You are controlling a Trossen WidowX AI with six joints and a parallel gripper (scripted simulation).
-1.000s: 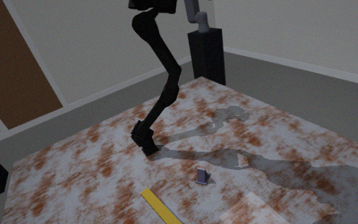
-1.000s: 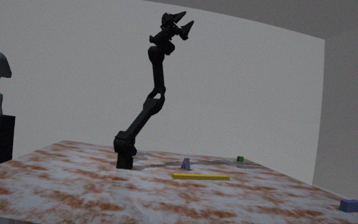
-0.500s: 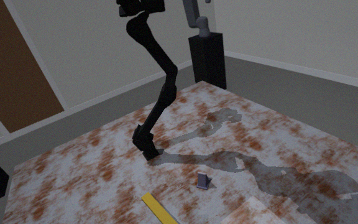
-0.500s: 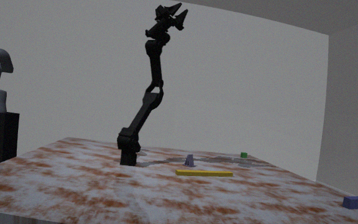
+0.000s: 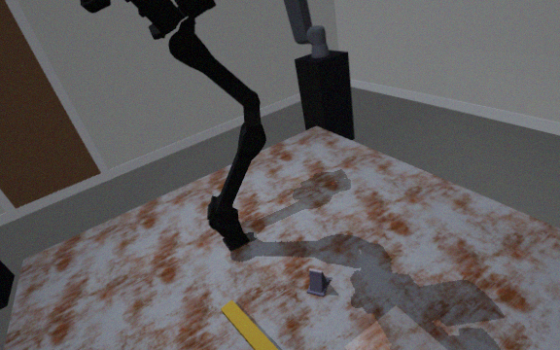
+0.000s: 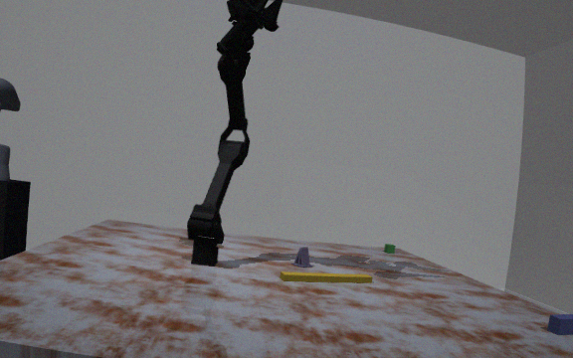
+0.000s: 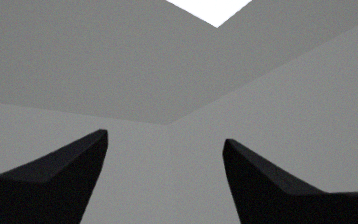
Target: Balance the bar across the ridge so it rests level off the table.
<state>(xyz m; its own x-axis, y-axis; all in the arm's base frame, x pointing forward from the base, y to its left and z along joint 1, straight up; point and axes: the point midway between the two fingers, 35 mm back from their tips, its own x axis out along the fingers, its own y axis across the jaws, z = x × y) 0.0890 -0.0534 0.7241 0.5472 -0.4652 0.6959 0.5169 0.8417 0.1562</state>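
My gripper tip is 220 mm short of the bar, 20 mm to the left of it and 740 mm above it. The rest, counted from my gripper tip: blue block (630 mm ahead, 430 mm to the right, 730 mm below); green cube (630 mm ahead, 570 mm to the left, 730 mm below).
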